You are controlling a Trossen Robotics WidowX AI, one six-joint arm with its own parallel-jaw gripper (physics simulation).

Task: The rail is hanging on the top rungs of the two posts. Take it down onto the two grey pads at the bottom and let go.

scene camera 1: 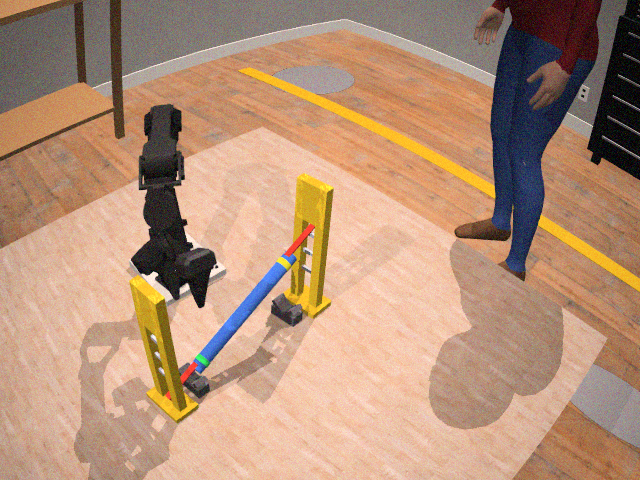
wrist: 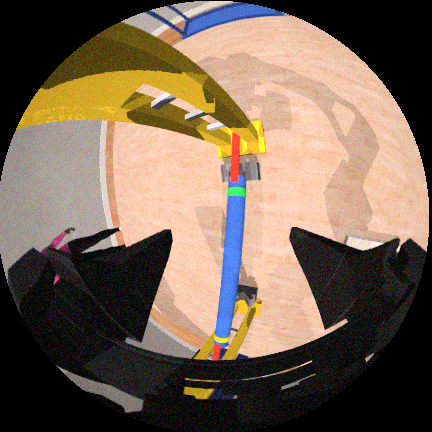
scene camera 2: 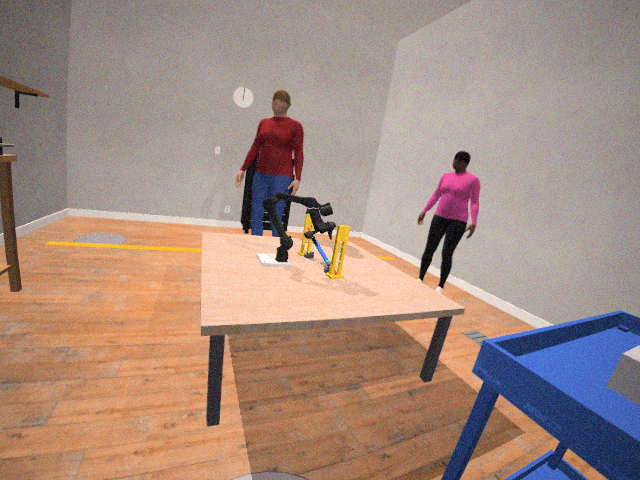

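Seen in the pictures: gripper, fingertip midpoint: [scene camera 1: 188, 303] [wrist: 233, 234] [scene camera 2: 324, 243]; arm's base, link origin: [scene camera 2: 281, 260].
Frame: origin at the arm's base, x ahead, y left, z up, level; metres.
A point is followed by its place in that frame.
Observation:
The blue rail [scene camera 1: 245, 312] {x 0.252, y -0.026, z 0.092 m} [scene camera 2: 320, 249] {x 0.236, y -0.045, z 0.086 m} [wrist: 234, 245] {x 0.235, y -0.073, z 0.075 m} with red ends slants between two yellow posts. Its yellow-band end is high, at the top rung of the far post [scene camera 1: 312, 198] {x 0.254, y 0.155, z 0.253 m} [wrist: 245, 327] {x 0.220, y 0.156, z 0.063 m}. Its green-band end is low, below the rungs of the near post [scene camera 1: 147, 307] {x 0.248, y -0.245, z 0.257 m} [scene camera 2: 342, 235] {x 0.233, y -0.245, z 0.231 m} [wrist: 65, 105], and appears to rest on the grey pad [scene camera 1: 195, 381] {x 0.258, y -0.181, z 0.021 m} [wrist: 255, 171] {x 0.211, y -0.170, z 0.019 m} there. The other grey pad [scene camera 1: 286, 310] {x 0.252, y 0.098, z 0.006 m} [wrist: 247, 295] {x 0.234, y 0.089, z 0.015 m} lies bare by the far post's foot. My gripper [scene camera 1: 189, 302] {x 0.204, y -0.123, z 0.150 m} [wrist: 233, 234] {x 0.204, y -0.123, z 0.150 m} is open and empty above the rail, which runs between its fingertips in the wrist view.
The arm's white base plate [scene camera 1: 219, 271] {x 0.061, y 0.094, z 0.000 m} [scene camera 2: 266, 259] {x -0.088, y 0.016, z 0.002 m} is on the table [scene camera 2: 248, 304] {x -0.334, y -0.466, z -0.017 m}, behind the posts in scene camera 1. A person in red [scene camera 1: 522, 124] [scene camera 2: 281, 144] stands beyond the table. Another person in pink [scene camera 2: 454, 191] and a blue cart [scene camera 2: 542, 397] are off to the right.

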